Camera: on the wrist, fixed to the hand. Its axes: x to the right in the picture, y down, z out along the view.
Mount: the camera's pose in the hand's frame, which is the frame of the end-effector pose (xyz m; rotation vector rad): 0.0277 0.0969 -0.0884 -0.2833 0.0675 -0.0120
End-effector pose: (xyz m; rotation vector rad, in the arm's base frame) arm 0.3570 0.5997 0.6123 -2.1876 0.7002 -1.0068
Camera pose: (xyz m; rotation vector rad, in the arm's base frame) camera 0.2826 0.4887 0.6011 -2.4098 0.9095 -1.0447
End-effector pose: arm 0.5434 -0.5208 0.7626 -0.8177 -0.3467 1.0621
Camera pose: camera 0.5494 -0.5112 0.6290 -1.1003 -0.4506 0.9840
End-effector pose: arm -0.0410 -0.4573 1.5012 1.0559 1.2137 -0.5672
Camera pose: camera 0.0060 -0.3320 1.5094 0.8333 1.3168 -0.3577
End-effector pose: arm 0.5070 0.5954 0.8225 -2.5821 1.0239 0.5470
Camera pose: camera 0.4781 0.4750 0.8739 -2.8691 1.0158 0.6475
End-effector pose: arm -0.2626 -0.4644 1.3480 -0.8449 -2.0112 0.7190
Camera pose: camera -0.1707 -0.3678 1.3343 -1.0046 -2.0840 0.3972
